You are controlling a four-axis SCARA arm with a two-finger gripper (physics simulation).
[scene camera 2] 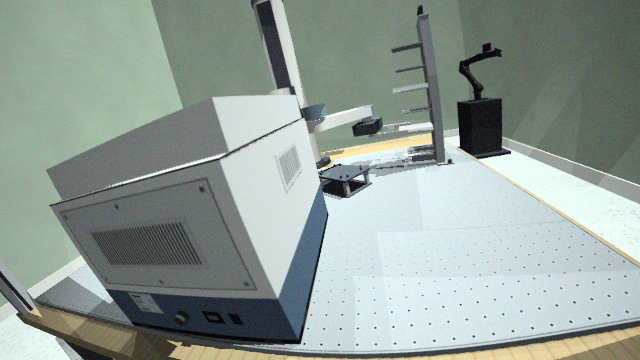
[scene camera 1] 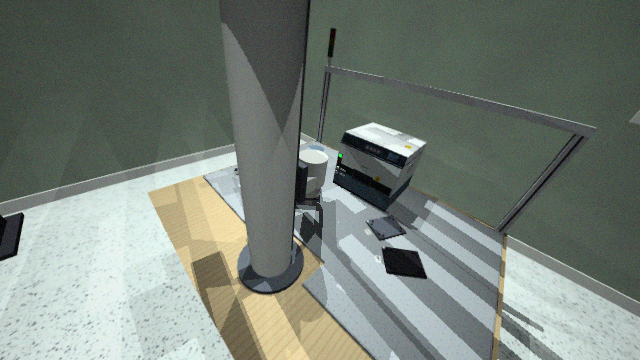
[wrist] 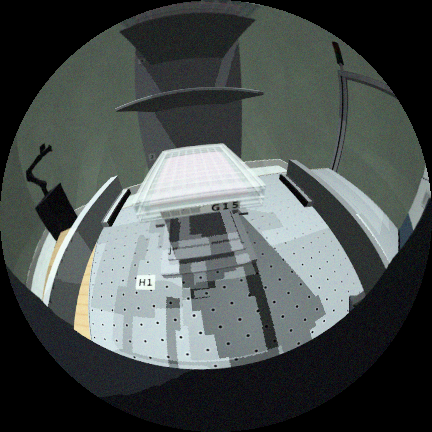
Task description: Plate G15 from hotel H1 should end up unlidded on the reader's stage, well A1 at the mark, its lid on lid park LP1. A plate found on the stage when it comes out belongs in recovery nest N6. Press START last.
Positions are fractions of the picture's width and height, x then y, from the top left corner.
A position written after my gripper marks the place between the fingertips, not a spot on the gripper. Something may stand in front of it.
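Note:
My gripper (scene camera 2: 0.64, 0.36), in the wrist view too (wrist: 0.47, 0.39), carrying nothing. Recovery nest N6 (scene camera 1: 0.62, 0.73) visible. Hotel slot H1 (wrist: 0.46, 0.55) likewise.

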